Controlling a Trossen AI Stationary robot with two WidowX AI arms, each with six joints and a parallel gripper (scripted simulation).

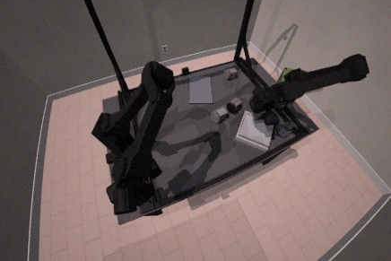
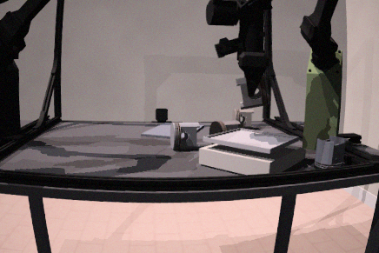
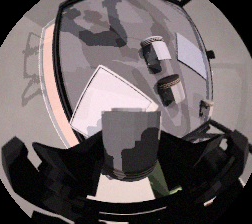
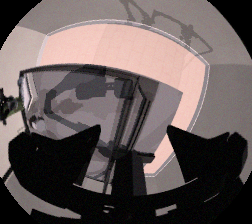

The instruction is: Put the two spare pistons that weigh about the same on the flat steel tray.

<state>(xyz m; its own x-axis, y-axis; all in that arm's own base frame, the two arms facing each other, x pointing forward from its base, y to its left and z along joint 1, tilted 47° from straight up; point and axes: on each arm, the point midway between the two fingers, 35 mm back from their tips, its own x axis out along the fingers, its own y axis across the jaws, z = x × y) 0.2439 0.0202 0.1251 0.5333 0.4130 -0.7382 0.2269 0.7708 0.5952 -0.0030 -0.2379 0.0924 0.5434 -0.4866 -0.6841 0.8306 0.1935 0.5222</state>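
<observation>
My left gripper is now 3 cm short of the white scale pan and 14 cm above it. From my left hand the other things lie so: flat grey steel tray (38 cm behind, 17 cm to the right, 19 cm below); then piston (42 cm behind, 7 cm to the left, 16 cm below).
</observation>
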